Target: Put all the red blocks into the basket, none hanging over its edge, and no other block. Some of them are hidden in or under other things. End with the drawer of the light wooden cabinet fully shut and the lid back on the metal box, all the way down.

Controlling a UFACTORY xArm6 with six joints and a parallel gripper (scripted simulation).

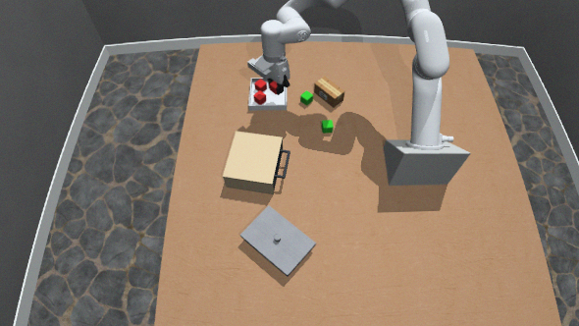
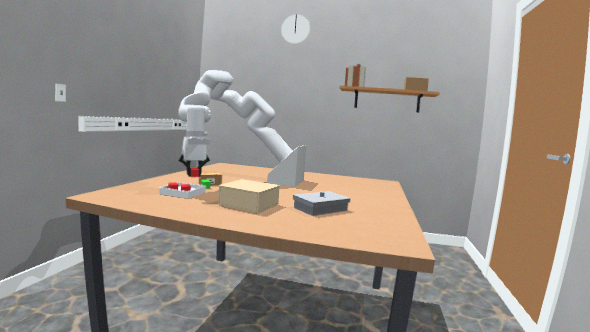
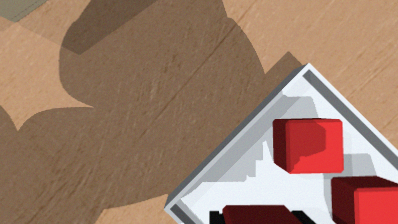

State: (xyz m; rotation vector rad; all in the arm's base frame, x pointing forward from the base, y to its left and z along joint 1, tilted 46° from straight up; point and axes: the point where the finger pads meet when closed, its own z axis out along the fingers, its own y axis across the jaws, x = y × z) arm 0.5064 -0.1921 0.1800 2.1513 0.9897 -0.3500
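The white basket is 8 cm below my hand, 4 cm ahead of it and 3 cm to the right of it. From my hand the other things lie so: metal box: 56 cm to the left, 7 cm below, 4 cm behind; flat lid: 56 cm to the left, 5 cm below, 4 cm behind; taped cardboard box: 20 cm behind, 6 cm below, 4 cm to the right.
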